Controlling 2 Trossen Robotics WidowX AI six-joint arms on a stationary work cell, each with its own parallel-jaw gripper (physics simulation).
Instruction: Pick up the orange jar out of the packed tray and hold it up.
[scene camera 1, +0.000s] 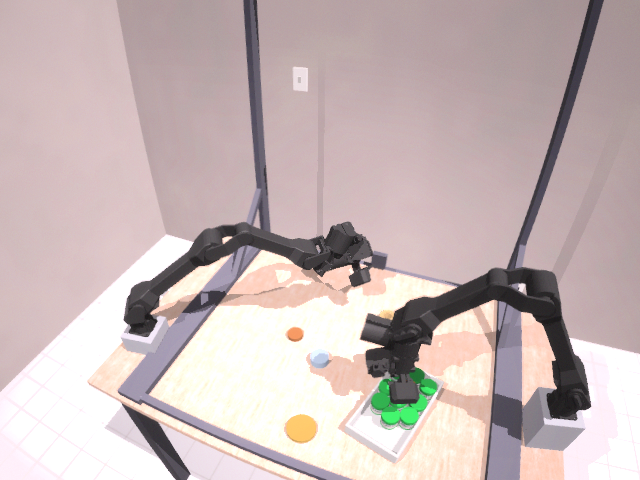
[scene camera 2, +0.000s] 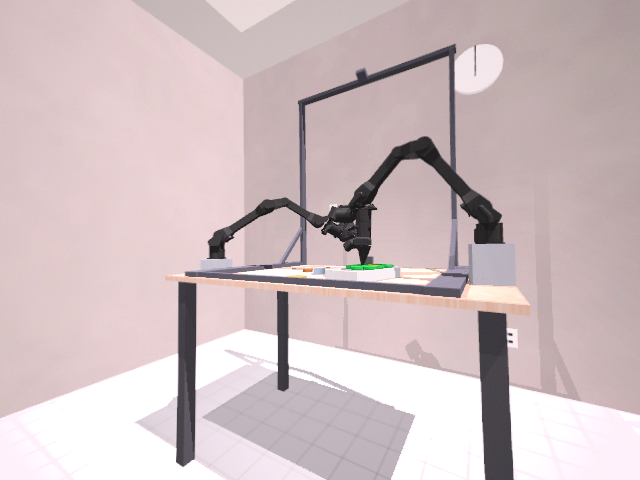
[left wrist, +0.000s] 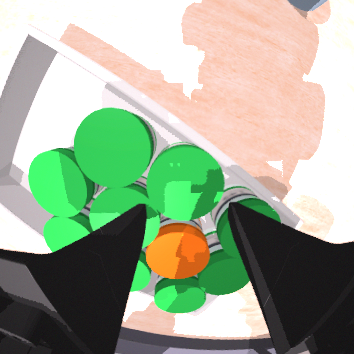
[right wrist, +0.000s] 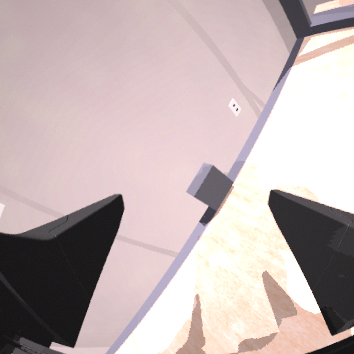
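Where they show: left gripper, fingertip midpoint: (scene camera 1: 393, 385) (scene camera 2: 362, 264) (left wrist: 187, 209); right gripper, fingertip midpoint: (right wrist: 196, 199); left arm's base, link origin: (scene camera 1: 561, 406) (scene camera 2: 489, 243); right arm's base, link origin: (scene camera 1: 143, 326) (scene camera 2: 216, 258).
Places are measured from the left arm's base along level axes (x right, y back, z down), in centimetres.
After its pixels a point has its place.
Observation:
The orange-lidded jar (left wrist: 177, 252) @(x 4.6, y -35.9, z 7.1 cm) stands in the white tray (scene camera 1: 368, 426) @(x -5.7, y -43.6, z 11.3 cm) (scene camera 2: 343, 275) @(x -11.5, y -41.4, z 9.5 cm) (left wrist: 47, 95) @(x -8.0, y -44.5, z 11.3 cm), packed among several green-lidded jars (scene camera 1: 408, 415) @(x -3.3, y -34.9, z 7.1 cm) (left wrist: 114, 147) @(x -0.1, y -42.0, z 7.1 cm). In scene camera 1 the orange jar is hidden behind my left gripper. My left gripper (scene camera 1: 404, 393) (scene camera 2: 363, 262) @(x 4.4, y -39.2, z 7.1 cm) (left wrist: 187, 209) @(x 4.4, y -39.2, z 7.1 cm) is partly open and empty, pointing down just above the jars. In the left wrist view the orange lid shows between the two fingers, a little below the fingertips; green jars lie close beside and partly behind both fingers. My right gripper (scene camera 1: 369, 268) (right wrist: 196, 199) @(x 44.4, y -52.3, z -2.1 cm) is wide open and empty, over the table's back, away from the tray.
An orange disc (scene camera 1: 301, 428) @(x -10.1, y -59.0, z 10.5 cm) lies left of the tray in scene camera 1. A pale blue round piece (scene camera 1: 319, 358) @(x 10.2, y -59.3, z 9.3 cm) and a red-orange disc (scene camera 1: 295, 333) @(x 18.0, y -68.2, z 10.5 cm) lie farther back. A yellow piece (scene camera 1: 386, 314) @(x 30.6, y -43.5, z 9.8 cm) shows beside the left arm. Dark frame bars (scene camera 1: 232, 439) @(x -17.4, y -73.5, z 9.6 cm) edge the table.

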